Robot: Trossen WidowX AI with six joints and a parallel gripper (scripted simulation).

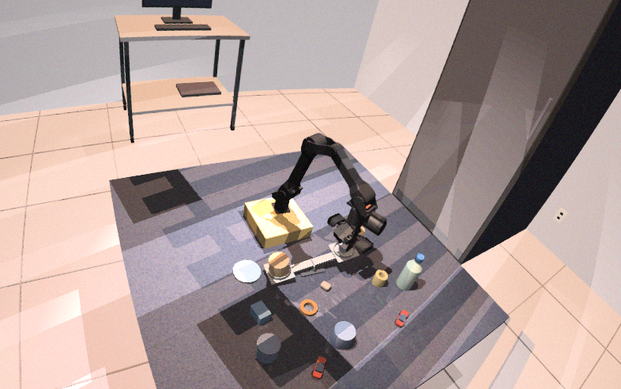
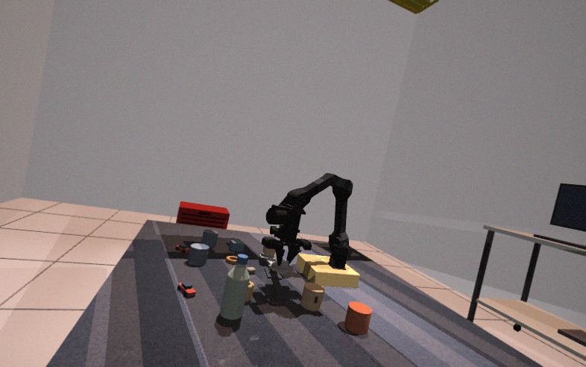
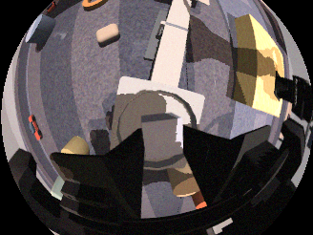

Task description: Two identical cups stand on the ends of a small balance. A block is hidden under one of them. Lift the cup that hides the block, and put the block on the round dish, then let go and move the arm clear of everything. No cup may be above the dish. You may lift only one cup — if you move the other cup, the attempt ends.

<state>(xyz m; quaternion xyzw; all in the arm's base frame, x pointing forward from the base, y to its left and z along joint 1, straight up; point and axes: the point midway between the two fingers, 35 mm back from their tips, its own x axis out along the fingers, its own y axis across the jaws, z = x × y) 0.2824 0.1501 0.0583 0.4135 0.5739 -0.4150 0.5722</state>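
Right now the pale blue round dish is 3 cm behind my gripper tip, 36 cm to the right of it and 8 cm below it. From my gripper tip the other things lie so: grey block: 1 cm above; yellow spool: 13 cm ahead, 11 cm to the left, 6 cm below; grey balance: 1 cm ahead, 12 cm to the right, 4 cm below.
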